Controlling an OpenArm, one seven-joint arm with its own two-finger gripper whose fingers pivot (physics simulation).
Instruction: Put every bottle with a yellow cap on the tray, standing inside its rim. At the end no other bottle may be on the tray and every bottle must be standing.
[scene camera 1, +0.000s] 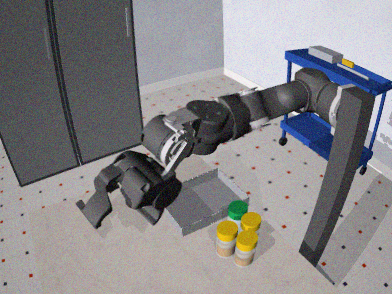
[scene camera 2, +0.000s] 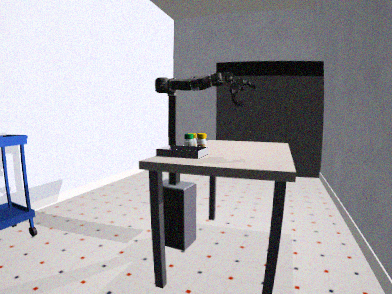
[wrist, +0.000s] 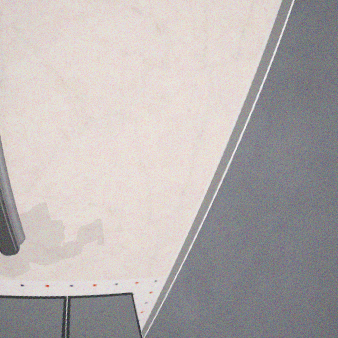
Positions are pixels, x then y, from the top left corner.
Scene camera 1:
my gripper: 117, 217
grey tray: 203, 200
yellow-capped bottle: 246, 242
dark post: 356, 106
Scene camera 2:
dark post: 173, 101
